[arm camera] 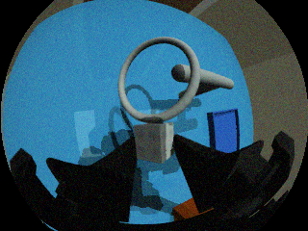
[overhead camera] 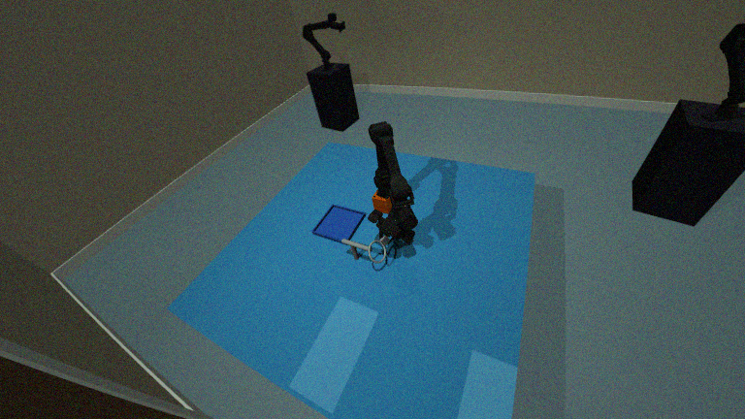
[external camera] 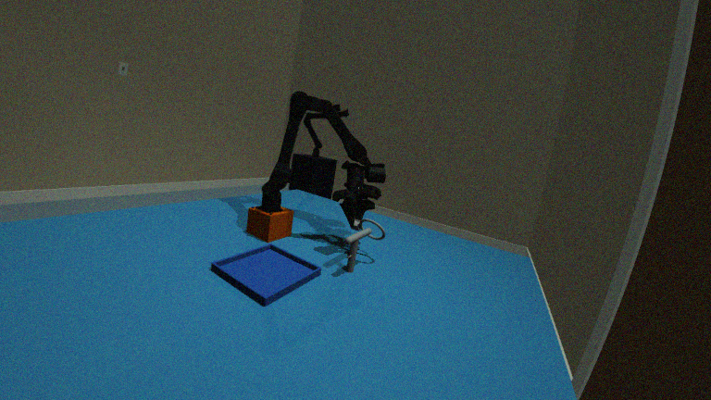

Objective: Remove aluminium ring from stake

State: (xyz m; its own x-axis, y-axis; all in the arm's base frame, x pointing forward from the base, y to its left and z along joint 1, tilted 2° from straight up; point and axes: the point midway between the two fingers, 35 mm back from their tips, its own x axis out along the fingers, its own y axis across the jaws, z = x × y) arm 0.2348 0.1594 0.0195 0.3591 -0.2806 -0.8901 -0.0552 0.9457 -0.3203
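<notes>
The aluminium ring is 5 cm ahead of my gripper tip, 1 cm to the left of it and 1 cm above it. Round my gripper tip: blue tray 29 cm to the right, 8 cm below, 4 cm behind.
</notes>
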